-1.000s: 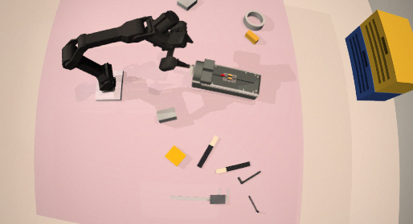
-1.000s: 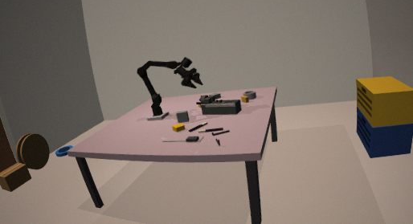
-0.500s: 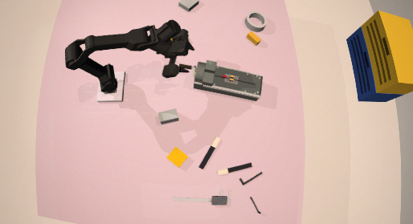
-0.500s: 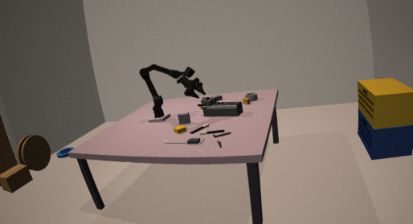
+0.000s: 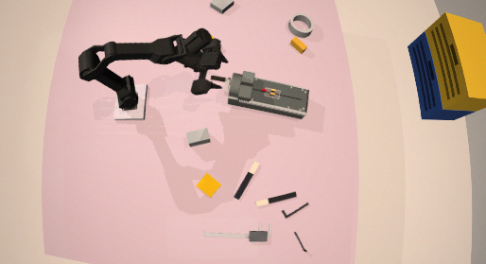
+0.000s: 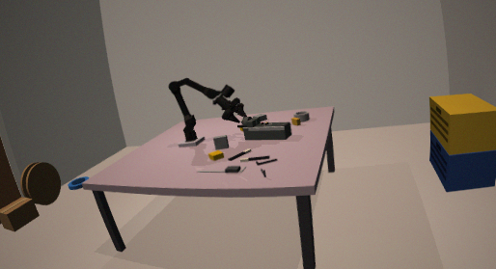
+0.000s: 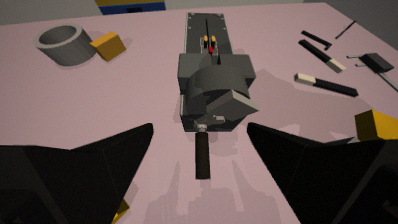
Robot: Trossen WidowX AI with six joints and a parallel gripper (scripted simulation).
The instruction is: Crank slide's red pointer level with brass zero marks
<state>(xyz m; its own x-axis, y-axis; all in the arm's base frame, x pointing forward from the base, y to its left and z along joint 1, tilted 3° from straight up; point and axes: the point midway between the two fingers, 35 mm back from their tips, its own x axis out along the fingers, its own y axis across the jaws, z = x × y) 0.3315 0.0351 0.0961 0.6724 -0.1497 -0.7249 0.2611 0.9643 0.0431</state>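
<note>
The dark crank handle is 2 cm behind my gripper tip and 4 cm below it. The rest, counted from my gripper tip: orange block (29 cm ahead, 15 cm to the left, 8 cm below); red pointer (12 cm ahead, 5 cm to the right, 2 cm below).
</note>
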